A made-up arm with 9 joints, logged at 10 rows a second.
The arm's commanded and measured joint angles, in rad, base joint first. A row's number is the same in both.
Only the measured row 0 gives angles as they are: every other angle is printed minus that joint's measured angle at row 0.
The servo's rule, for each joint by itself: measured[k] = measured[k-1] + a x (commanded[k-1-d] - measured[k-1]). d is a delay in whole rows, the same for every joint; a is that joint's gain. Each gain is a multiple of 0.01, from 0.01 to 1. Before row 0 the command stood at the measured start. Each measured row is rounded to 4 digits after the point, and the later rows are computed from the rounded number. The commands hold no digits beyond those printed.
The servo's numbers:
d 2
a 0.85 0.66 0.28 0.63 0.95 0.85 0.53 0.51 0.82
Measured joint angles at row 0:
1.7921 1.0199 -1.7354 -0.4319 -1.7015 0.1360 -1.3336 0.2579 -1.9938
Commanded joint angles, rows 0 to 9:
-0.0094 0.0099 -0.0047 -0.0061 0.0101 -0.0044 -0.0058 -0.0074 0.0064
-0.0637 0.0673 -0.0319 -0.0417 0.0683 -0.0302 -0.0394 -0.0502 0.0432
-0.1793 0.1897 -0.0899 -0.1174 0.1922 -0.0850 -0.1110 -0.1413 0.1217
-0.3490 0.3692 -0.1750 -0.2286 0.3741 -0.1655 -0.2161 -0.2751 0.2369
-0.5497 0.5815 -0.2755 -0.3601 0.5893 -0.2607 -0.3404 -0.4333 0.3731
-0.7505 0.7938 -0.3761 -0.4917 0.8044 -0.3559 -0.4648 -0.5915 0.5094
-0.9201 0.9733 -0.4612 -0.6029 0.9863 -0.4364 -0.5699 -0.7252 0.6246
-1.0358 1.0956 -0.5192 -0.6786 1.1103 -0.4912 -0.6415 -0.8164 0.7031
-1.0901 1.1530 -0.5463 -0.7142 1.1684 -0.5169 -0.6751 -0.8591 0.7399
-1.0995 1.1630 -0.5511 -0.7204 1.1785 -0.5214 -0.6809 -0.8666 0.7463
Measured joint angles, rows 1 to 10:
0.0000 0.0000 0.0000 0.0000 0.0000 0.0000 0.0000 0.0000 0.0000
0.0000 0.0000 0.0000 0.0000 0.0000 0.0000 0.0000 0.0000 0.0000
-0.0080 0.0065 -0.0013 -0.0038 0.0096 -0.0037 -0.0031 -0.0038 0.0052
-0.0553 0.0466 -0.0099 -0.0277 0.0654 -0.0262 -0.0223 -0.0275 0.0364
-0.1607 0.1410 -0.0323 -0.0842 0.1859 -0.0762 -0.0693 -0.0855 0.1063
-0.3208 0.2916 -0.0723 -0.1752 0.3647 -0.1521 -0.1471 -0.1822 0.2134
-0.5154 0.4829 -0.1292 -0.2917 0.5781 -0.2444 -0.2495 -0.3103 0.3444
-0.7152 0.6881 -0.1983 -0.4177 0.7931 -0.3392 -0.3636 -0.4537 0.4797
-0.8894 0.8763 -0.2719 -0.5344 0.9766 -0.4218 -0.4729 -0.5922 0.5985
-1.0138 1.0210 -0.3411 -0.6252 1.1036 -0.4808 -0.5623 -0.7065 0.6843

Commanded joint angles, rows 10 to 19:
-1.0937 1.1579 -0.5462 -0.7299 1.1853 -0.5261 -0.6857 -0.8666 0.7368
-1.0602 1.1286 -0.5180 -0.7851 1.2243 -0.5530 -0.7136 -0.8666 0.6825
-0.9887 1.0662 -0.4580 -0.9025 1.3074 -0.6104 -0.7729 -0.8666 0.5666
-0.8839 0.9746 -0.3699 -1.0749 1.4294 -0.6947 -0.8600 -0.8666 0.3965
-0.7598 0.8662 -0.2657 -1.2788 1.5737 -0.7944 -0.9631 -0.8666 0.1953
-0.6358 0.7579 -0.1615 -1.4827 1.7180 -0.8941 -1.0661 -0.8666 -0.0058
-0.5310 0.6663 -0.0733 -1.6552 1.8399 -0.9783 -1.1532 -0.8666 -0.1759
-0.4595 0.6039 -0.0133 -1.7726 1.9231 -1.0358 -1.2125 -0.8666 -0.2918
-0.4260 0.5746 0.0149 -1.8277 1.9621 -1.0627 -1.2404 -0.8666 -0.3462
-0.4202 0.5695 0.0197 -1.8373 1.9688 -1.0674 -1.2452 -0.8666 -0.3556
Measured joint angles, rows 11 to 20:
-1.0787 1.1081 -0.3986 -0.6813 1.1652 -0.5115 -0.6221 -0.7843 0.7299
-1.0964 1.1443 -0.4413 -0.7059 1.1778 -0.5199 -0.6533 -0.8263 0.7433
-1.0941 1.1533 -0.4707 -0.7210 1.1849 -0.5252 -0.6705 -0.8469 0.7380
-1.0653 1.1370 -0.4839 -0.7614 1.2223 -0.5488 -0.6933 -0.8569 0.6925
-1.0002 1.0903 -0.4766 -0.8503 1.3031 -0.6012 -0.7355 -0.8618 0.5893
-0.9013 1.0139 -0.4467 -0.9918 1.4231 -0.6807 -0.8015 -0.8642 0.4312
-0.7810 0.9164 -0.3960 -1.1726 1.5662 -0.7773 -0.8871 -0.8654 0.2378
-0.6576 0.8118 -0.3303 -1.3680 1.7104 -0.8766 -0.9820 -0.8660 0.0380
-0.5500 0.7158 -0.2583 -1.5489 1.8334 -0.9630 -1.0727 -0.8663 -0.1374
-0.4731 0.6419 -0.1897 -1.6898 1.9186 -1.0249 -1.1468 -0.8665 -0.2640

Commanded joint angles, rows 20 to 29:
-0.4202 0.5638 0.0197 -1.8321 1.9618 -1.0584 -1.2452 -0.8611 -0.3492
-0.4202 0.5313 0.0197 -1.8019 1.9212 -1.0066 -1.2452 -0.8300 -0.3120
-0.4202 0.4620 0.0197 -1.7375 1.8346 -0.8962 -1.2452 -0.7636 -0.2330
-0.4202 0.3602 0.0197 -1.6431 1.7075 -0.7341 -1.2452 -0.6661 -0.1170
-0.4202 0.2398 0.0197 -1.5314 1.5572 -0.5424 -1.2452 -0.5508 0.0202
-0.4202 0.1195 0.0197 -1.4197 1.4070 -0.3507 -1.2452 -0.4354 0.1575
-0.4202 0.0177 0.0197 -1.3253 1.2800 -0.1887 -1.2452 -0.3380 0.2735
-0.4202 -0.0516 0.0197 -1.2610 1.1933 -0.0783 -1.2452 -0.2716 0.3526
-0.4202 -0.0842 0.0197 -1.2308 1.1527 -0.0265 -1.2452 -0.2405 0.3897
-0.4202 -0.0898 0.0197 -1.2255 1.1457 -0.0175 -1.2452 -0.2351 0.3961
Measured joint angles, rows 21 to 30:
-0.4331 0.5975 -0.1324 -1.7767 1.9599 -1.0570 -1.1964 -0.8666 -0.3314
-0.4221 0.5790 -0.0898 -1.8149 1.9684 -1.0658 -1.2223 -0.8666 -0.3512
-0.4205 0.5690 -0.0591 -1.8257 1.9621 -1.0595 -1.2344 -0.8638 -0.3496
-0.4202 0.5441 -0.0370 -1.8107 1.9232 -1.0145 -1.2401 -0.8466 -0.3188
-0.4202 0.4899 -0.0211 -1.7646 1.8390 -0.9139 -1.2428 -0.8043 -0.2484
-0.4202 0.4043 -0.0097 -1.6881 1.7141 -0.7611 -1.2441 -0.7338 -0.1407
-0.4202 0.2957 -0.0015 -1.5894 1.5650 -0.5752 -1.2447 -0.6405 -0.0088
-0.4202 0.1794 0.0044 -1.4825 1.4149 -0.3844 -1.2450 -0.5359 0.1276
-0.4202 0.0727 0.0087 -1.3835 1.2867 -0.2181 -1.2451 -0.4350 0.2472
-0.4202 -0.0093 0.0118 -1.3063 1.1980 -0.0993 -1.2452 -0.3517 0.3336

